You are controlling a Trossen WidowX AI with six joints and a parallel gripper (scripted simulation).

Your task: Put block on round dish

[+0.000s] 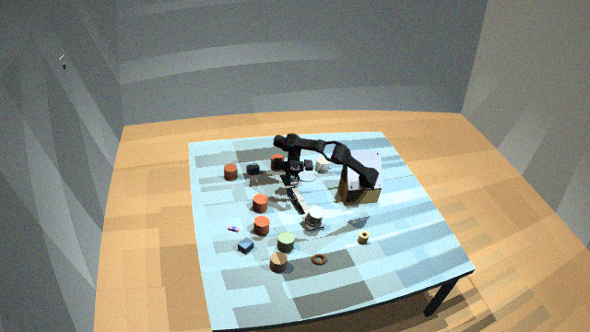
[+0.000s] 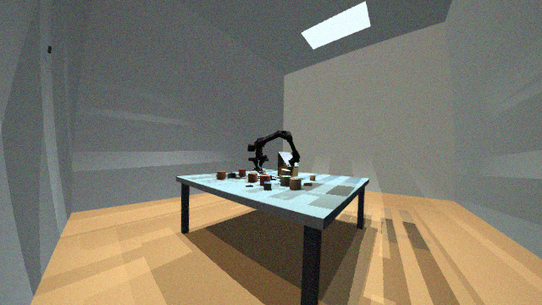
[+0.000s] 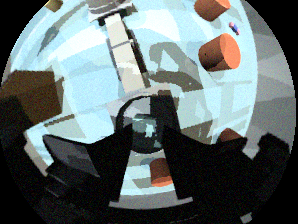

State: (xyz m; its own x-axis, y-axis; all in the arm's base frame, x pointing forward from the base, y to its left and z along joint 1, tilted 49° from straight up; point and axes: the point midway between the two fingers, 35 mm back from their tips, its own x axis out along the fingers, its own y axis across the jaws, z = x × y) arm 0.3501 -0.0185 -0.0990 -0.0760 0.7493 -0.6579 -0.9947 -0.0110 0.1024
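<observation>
The round dish lies 10 cm behind my gripper tip, 12 cm to the right of it and 8 cm below it. Round my gripper tip: green cylinder (6 cm ahead, 37 cm to the left, 5 cm below); small balance beam (3 cm behind, 12 cm to the left, 6 cm below); pale cup (9 cm behind, 26 cm to the left, 2 cm below).
</observation>
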